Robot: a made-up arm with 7 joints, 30 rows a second.
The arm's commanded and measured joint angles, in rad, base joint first. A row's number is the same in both.
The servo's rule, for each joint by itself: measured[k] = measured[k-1] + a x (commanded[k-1-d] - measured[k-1]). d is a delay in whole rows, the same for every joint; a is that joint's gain. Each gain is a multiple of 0.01, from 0.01 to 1. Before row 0 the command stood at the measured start. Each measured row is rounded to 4 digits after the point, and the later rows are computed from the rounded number. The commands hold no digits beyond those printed.
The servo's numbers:
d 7
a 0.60 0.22 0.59 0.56 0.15 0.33 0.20
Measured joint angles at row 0:
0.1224 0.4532 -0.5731 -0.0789 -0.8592 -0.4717 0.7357
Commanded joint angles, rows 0 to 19:
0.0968 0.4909 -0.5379 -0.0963 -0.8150 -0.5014 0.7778
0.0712 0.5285 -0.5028 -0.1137 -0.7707 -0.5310 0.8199
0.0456 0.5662 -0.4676 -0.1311 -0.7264 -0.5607 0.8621
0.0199 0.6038 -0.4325 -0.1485 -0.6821 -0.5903 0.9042
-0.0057 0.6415 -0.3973 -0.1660 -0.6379 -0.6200 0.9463
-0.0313 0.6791 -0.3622 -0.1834 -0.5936 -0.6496 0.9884
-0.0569 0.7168 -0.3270 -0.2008 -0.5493 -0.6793 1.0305
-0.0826 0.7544 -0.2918 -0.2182 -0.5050 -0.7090 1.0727
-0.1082 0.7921 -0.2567 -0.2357 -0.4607 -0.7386 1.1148
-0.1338 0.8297 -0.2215 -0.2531 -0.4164 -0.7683 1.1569
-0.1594 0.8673 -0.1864 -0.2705 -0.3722 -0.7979 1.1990
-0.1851 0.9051 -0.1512 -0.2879 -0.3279 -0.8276 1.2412
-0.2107 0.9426 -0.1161 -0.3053 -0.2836 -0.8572 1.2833
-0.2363 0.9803 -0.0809 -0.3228 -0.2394 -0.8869 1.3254
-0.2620 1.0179 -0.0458 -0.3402 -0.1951 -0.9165 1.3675
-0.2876 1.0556 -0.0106 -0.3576 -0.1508 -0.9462 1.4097
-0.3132 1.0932 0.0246 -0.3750 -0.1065 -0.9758 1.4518
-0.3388 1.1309 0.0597 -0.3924 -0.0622 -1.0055 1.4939
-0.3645 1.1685 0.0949 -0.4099 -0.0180 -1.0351 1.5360
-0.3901 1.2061 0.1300 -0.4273 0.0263 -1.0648 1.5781
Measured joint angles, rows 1 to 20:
0.1224 0.4532 -0.5731 -0.0789 -0.8592 -0.4717 0.7357
0.1224 0.4532 -0.5731 -0.0789 -0.8592 -0.4717 0.7357
0.1224 0.4532 -0.5731 -0.0789 -0.8592 -0.4717 0.7357
0.1224 0.4532 -0.5731 -0.0789 -0.8592 -0.4717 0.7357
0.1224 0.4532 -0.5731 -0.0789 -0.8592 -0.4717 0.7357
0.1224 0.4532 -0.5731 -0.0789 -0.8592 -0.4717 0.7357
0.1224 0.4532 -0.5731 -0.0789 -0.8592 -0.4717 0.7357
0.1070 0.4615 -0.5523 -0.0886 -0.8526 -0.4815 0.7441
0.0855 0.4762 -0.5231 -0.1027 -0.8403 -0.4978 0.7593
0.0616 0.4960 -0.4904 -0.1186 -0.8232 -0.5186 0.7799
0.0366 0.5197 -0.4562 -0.1353 -0.8020 -0.5423 0.8048
0.0112 0.5465 -0.4214 -0.1525 -0.7774 -0.5679 0.8331
-0.0143 0.5757 -0.3865 -0.1698 -0.7498 -0.5949 0.8642
-0.0399 0.6067 -0.3514 -0.1872 -0.7197 -0.6228 0.8975
-0.0655 0.6392 -0.3162 -0.2046 -0.6875 -0.6512 0.9325
-0.0911 0.6728 -0.2811 -0.2220 -0.6535 -0.6800 0.9690
-0.1167 0.7073 -0.2459 -0.2394 -0.6179 -0.7091 1.0066
-0.1423 0.7425 -0.2108 -0.2568 -0.5810 -0.7384 1.0451
-0.1680 0.7783 -0.1756 -0.2742 -0.5430 -0.7678 1.0843
-0.1936 0.8144 -0.1405 -0.2916 -0.5041 -0.7973 1.1241

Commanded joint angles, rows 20 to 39:
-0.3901 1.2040 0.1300 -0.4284 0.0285 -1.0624 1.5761
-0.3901 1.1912 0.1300 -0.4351 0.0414 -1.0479 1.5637
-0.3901 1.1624 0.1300 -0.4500 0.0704 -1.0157 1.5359
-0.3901 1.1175 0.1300 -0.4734 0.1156 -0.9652 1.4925
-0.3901 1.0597 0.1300 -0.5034 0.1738 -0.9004 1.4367
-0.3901 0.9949 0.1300 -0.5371 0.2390 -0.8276 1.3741
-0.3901 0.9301 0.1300 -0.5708 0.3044 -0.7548 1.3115
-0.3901 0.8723 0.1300 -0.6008 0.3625 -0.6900 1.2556
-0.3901 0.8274 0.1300 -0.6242 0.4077 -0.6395 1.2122
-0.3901 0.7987 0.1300 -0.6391 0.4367 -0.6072 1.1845
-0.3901 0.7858 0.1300 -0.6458 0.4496 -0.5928 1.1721
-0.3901 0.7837 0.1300 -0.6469 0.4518 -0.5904 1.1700
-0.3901 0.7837 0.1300 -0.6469 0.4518 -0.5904 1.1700
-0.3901 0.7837 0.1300 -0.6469 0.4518 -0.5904 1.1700
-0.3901 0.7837 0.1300 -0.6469 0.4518 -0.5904 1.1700
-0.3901 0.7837 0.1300 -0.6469 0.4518 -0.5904 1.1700
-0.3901 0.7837 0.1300 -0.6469 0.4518 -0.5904 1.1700
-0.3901 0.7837 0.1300 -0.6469 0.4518 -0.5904 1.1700
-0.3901 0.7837 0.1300 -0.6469 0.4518 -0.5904 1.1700
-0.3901 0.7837 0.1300 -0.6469 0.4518 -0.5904 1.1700
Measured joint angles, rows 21 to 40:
-0.2192 0.8509 -0.1053 -0.3091 -0.4644 -0.8269 1.1644
-0.2449 0.8876 -0.0702 -0.3265 -0.4240 -0.8565 1.2050
-0.2705 0.9246 -0.0350 -0.3439 -0.3830 -0.8861 1.2459
-0.2961 0.9617 0.0002 -0.3613 -0.3415 -0.9157 1.2871
-0.3217 0.9989 0.0353 -0.3787 -0.2996 -0.9453 1.3285
-0.3474 1.0362 0.0705 -0.3962 -0.2574 -0.9749 1.3700
-0.3730 1.0736 0.1056 -0.4136 -0.2148 -1.0046 1.4116
-0.3833 1.1023 0.1200 -0.4219 -0.1783 -1.0237 1.4445
-0.3874 1.1219 0.1259 -0.4293 -0.1453 -1.0317 1.4683
-0.3890 1.1308 0.1283 -0.4409 -0.1129 -1.0264 1.4818
-0.3897 1.1279 0.1293 -0.4591 -0.0786 -1.0062 1.4839
-0.3899 1.1129 0.1297 -0.4839 -0.0407 -0.9713 1.4745
-0.3900 1.0869 0.1299 -0.5137 0.0013 -0.9239 1.4544
-0.3901 1.0524 0.1300 -0.5457 0.0468 -0.8681 1.4258
-0.3901 1.0128 0.1300 -0.5766 0.0942 -0.8093 1.3918
-0.3901 0.9720 0.1300 -0.6033 0.1412 -0.7533 1.3559
-0.3901 0.9339 0.1300 -0.6233 0.1855 -0.7051 1.3216
-0.3901 0.9013 0.1300 -0.6359 0.2251 -0.6680 1.2917
-0.3901 0.8754 0.1300 -0.6421 0.2591 -0.6424 1.2674
-0.3901 0.8552 0.1300 -0.6448 0.2880 -0.6252 1.2479

